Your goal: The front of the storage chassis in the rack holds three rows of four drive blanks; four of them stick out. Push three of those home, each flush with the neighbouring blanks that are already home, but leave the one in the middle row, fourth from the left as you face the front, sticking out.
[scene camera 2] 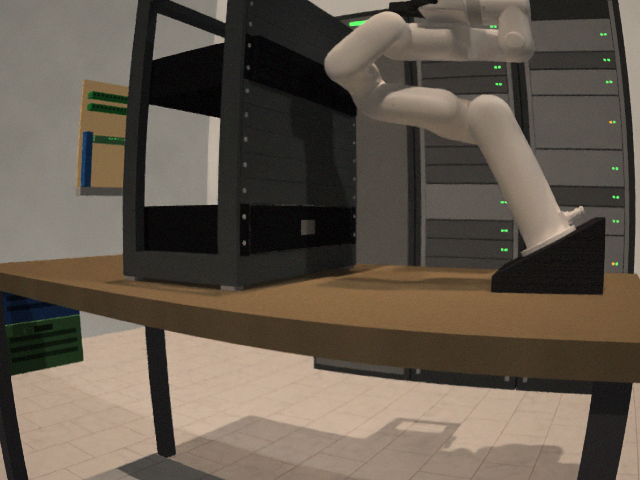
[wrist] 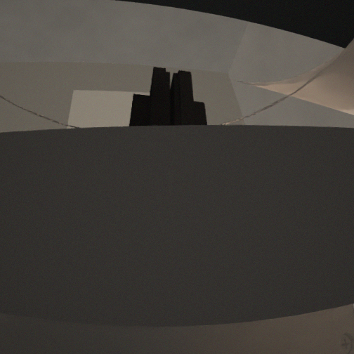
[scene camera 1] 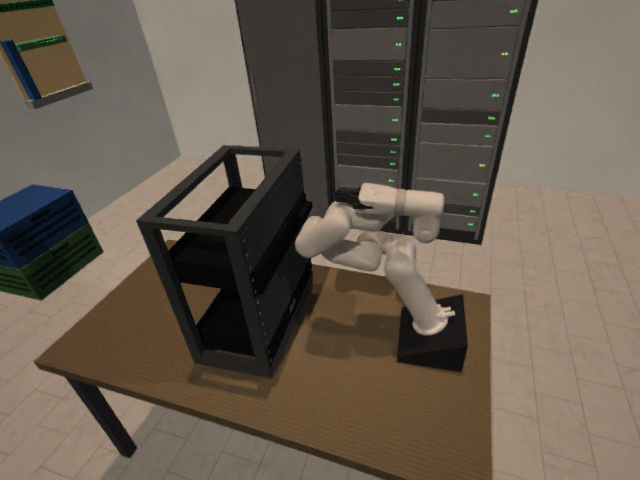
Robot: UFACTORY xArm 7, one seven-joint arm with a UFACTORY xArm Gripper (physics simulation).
dark rack: scene camera 2; scene camera 1; not seen in the wrist view (out of frame)
same spot on dark rack: [scene camera 2: 287,136] = [scene camera 1: 278,286]
